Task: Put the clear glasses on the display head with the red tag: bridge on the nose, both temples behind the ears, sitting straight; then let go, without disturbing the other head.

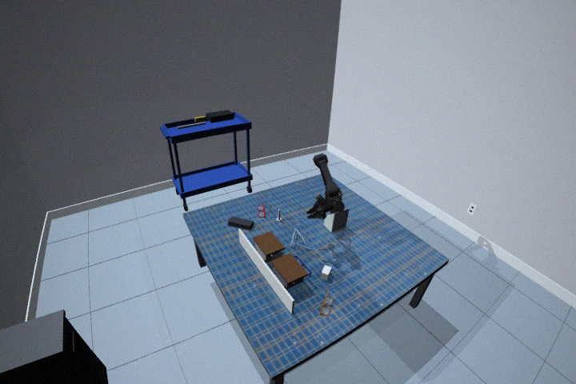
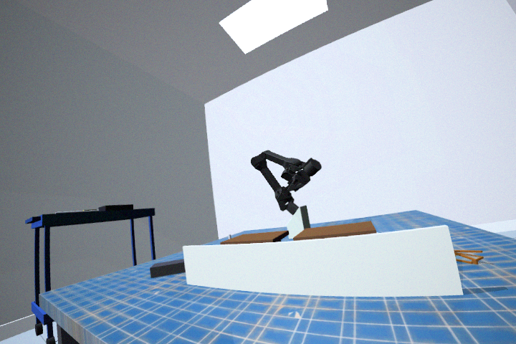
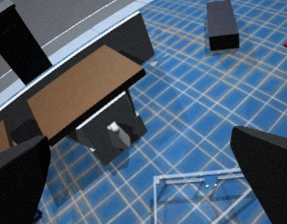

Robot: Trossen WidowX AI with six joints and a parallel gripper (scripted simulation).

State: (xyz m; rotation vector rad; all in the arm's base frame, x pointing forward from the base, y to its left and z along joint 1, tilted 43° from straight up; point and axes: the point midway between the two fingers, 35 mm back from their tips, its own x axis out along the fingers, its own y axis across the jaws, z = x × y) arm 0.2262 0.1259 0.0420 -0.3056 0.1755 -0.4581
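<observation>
My gripper tip is now 290 mm to the left of the small post, 200 mm above it and 40 mm short of it. From my gripper tip the other things lie so: black case (330 mm to the right, 300 mm ahead, 200 mm below); then long white panel (330 mm ahead, 170 mm below, 130 mm to the left); then white cube (280 mm to the left, 200 mm below, 20 mm ahead).
</observation>
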